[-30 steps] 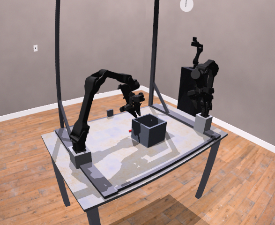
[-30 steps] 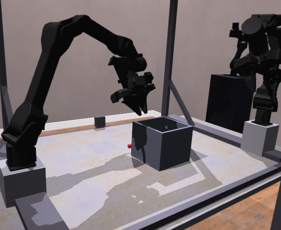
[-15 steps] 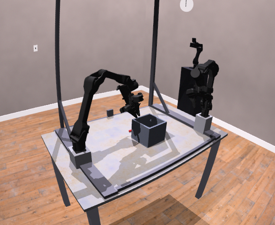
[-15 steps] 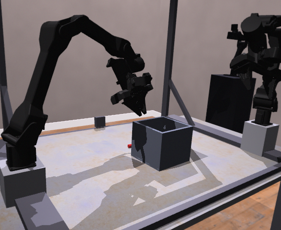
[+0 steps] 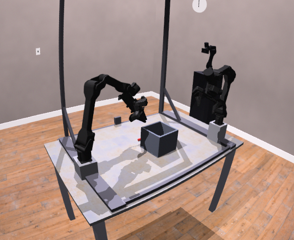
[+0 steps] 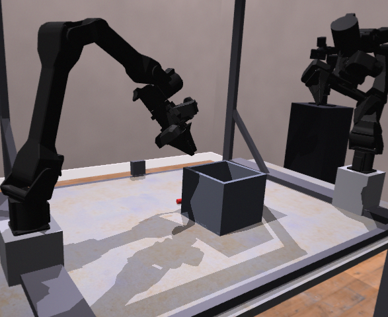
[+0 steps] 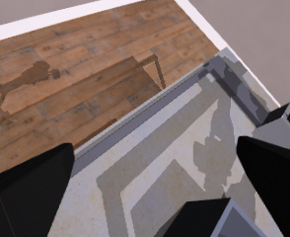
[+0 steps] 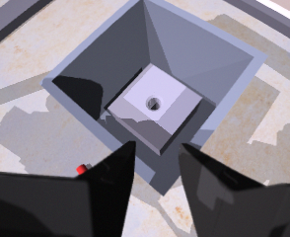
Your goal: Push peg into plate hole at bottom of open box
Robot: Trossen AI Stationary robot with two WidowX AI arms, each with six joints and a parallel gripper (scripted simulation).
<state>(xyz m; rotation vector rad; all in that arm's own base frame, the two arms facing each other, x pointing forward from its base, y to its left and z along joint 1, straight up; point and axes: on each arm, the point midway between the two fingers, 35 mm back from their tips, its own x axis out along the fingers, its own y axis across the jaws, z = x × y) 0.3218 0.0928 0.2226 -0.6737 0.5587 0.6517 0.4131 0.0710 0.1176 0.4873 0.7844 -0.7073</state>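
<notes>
The red peg is 200 mm below my right hand, 80 mm behind it and 60 mm to the left of it. The rest, counted from my right hand: plate (160 mm below, 90 mm to the left, 60 mm ahead).
</notes>
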